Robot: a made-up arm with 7 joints.
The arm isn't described. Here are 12 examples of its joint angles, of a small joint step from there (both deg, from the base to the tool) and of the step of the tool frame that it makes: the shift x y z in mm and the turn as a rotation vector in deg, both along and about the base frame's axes.
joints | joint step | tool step
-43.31 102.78 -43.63 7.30 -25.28 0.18 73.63 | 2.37 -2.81 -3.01 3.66 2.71 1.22 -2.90 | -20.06 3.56 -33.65 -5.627 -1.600 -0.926
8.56 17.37 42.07 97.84 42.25 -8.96 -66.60 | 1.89 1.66 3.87 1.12 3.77 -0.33 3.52 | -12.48 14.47 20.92 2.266 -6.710 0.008
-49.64 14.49 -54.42 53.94 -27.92 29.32 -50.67 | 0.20 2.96 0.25 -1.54 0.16 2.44 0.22 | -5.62 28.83 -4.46 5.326 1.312 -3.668
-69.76 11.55 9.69 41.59 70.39 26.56 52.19 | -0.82 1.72 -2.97 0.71 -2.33 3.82 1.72 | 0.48 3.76 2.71 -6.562 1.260 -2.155
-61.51 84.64 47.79 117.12 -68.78 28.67 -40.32 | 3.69 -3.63 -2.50 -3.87 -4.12 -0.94 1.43 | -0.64 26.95 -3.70 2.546 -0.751 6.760
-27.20 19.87 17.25 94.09 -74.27 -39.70 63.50 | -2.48 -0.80 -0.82 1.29 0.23 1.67 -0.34 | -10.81 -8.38 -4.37 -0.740 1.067 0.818
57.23 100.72 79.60 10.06 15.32 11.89 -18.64 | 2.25 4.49 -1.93 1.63 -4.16 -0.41 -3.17 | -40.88 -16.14 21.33 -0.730 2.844 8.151
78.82 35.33 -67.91 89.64 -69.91 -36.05 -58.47 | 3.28 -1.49 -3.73 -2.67 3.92 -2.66 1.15 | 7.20 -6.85 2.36 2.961 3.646 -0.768
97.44 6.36 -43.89 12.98 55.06 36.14 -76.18 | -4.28 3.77 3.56 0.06 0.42 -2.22 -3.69 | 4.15 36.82 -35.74 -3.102 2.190 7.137
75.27 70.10 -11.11 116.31 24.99 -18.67 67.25 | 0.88 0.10 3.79 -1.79 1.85 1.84 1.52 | -13.76 12.84 11.32 -2.955 -1.133 0.966
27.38 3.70 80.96 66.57 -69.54 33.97 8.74 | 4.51 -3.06 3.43 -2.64 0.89 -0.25 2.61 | 22.20 -21.91 -14.06 -8.582 -6.580 -0.946
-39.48 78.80 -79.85 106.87 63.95 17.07 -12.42 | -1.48 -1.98 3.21 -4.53 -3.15 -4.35 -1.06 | -1.68 10.05 -14.71 1.586 -6.906 -0.947
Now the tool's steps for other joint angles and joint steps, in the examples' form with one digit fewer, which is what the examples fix.
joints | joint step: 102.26 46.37 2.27 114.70 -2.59 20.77 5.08 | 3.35 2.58 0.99 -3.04 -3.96 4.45 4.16
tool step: -16.4 17.0 6.8 -6.23 2.95 4.33
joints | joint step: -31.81 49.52 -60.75 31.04 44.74 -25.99 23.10 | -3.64 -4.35 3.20 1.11 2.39 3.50 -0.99
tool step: -27.4 -33.8 -9.8 -0.31 2.73 7.17
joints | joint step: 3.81 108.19 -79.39 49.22 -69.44 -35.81 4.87 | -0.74 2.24 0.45 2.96 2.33 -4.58 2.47
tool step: 2.2 -5.3 6.2 -1.50 2.42 3.86
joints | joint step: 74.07 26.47 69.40 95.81 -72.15 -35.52 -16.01 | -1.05 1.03 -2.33 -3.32 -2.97 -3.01 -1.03
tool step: 13.7 6.1 5.6 2.93 5.89 -0.44
